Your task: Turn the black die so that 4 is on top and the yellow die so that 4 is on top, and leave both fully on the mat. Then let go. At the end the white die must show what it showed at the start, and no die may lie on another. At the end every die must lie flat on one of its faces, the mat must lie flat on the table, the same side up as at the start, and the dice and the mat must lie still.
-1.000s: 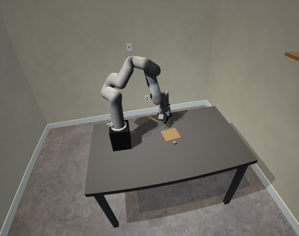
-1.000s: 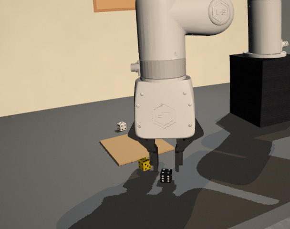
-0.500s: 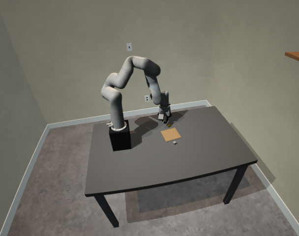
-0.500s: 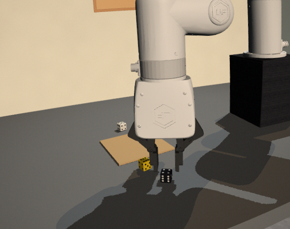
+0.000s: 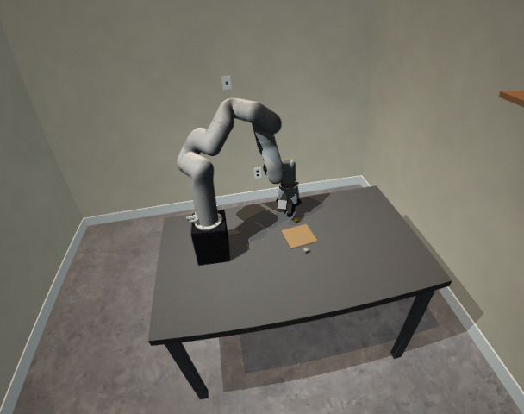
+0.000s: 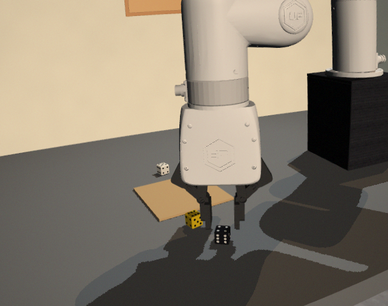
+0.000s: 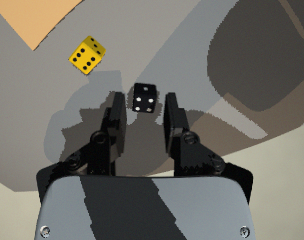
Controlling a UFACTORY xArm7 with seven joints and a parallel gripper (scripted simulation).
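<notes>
The black die is 40 mm below my hand. Also, from my hand: tan mat: 10 mm behind, 170 mm to the right, 40 mm below; yellow die: 20 mm ahead, 60 mm to the right, 40 mm below; white die: 20 mm behind, 290 mm to the right, 40 mm below.
</notes>
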